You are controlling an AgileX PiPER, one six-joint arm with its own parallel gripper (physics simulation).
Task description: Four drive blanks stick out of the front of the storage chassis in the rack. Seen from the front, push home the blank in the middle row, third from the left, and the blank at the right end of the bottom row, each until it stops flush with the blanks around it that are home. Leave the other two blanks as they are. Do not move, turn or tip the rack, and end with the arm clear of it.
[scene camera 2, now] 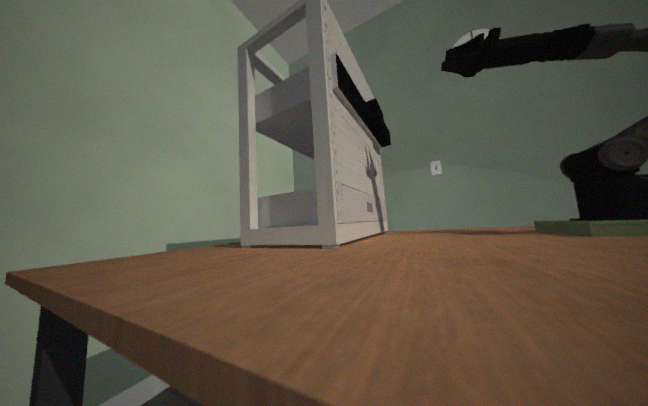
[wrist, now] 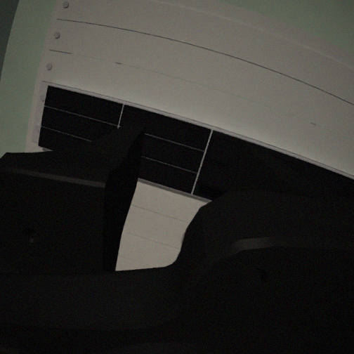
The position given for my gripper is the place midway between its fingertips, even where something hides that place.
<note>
In view: my gripper [scene camera 2: 443, 61] and a pale rack [wrist: 191, 130].
My gripper is seen too in the wrist view [wrist: 187, 153].
</note>
